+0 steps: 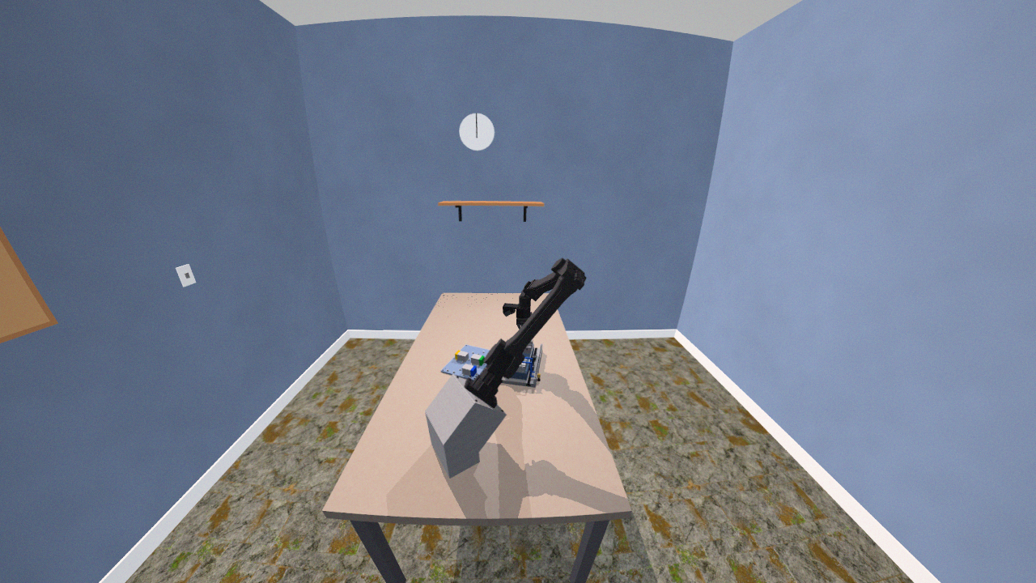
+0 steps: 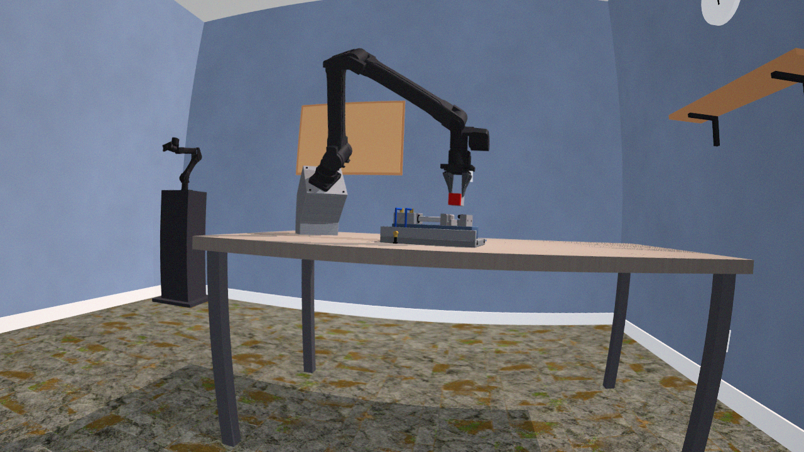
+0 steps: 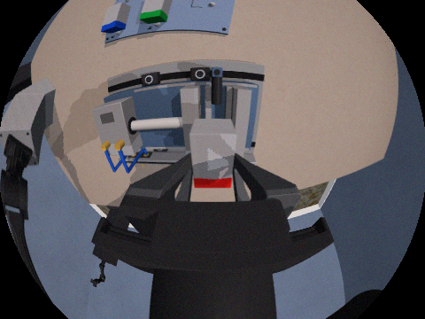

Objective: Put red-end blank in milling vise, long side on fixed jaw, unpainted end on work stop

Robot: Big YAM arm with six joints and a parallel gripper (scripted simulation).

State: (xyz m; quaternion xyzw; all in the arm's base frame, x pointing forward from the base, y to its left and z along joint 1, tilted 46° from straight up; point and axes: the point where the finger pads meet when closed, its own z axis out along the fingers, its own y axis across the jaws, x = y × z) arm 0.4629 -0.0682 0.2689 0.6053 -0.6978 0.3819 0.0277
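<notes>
My gripper is now 2 cm short of the work stop, 5 cm to the right of it and 7 cm above it. Also, from my hand: green-ended blank (3 cm behind, 24 cm to the left, 13 cm below); blue plate (1 cm behind, 28 cm to the left, 16 cm below); vise (6 cm behind, 3 cm to the left, 12 cm below).
</notes>
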